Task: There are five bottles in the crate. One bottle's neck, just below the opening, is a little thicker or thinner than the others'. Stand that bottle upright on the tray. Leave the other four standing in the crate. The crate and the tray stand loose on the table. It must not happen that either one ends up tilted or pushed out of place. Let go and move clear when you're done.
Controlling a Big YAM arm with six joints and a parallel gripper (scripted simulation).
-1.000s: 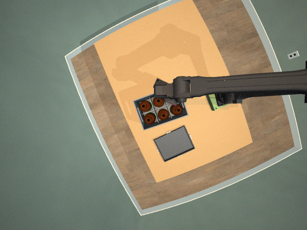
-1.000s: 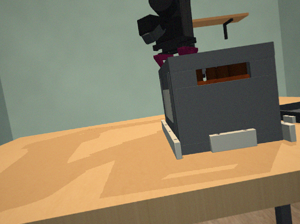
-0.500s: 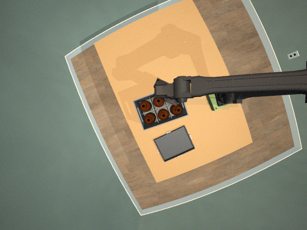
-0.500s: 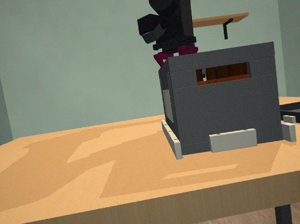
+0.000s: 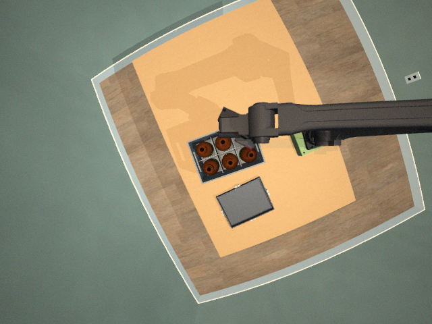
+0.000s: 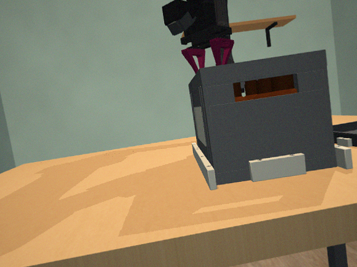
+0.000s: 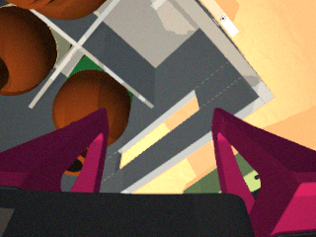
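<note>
The dark grey crate lies 100 mm ahead of my hand, 40 mm to the left of it and 100 mm below it. Round my hand: grey tray 80 mm ahead, 330 mm to the left, 180 mm below.
</note>
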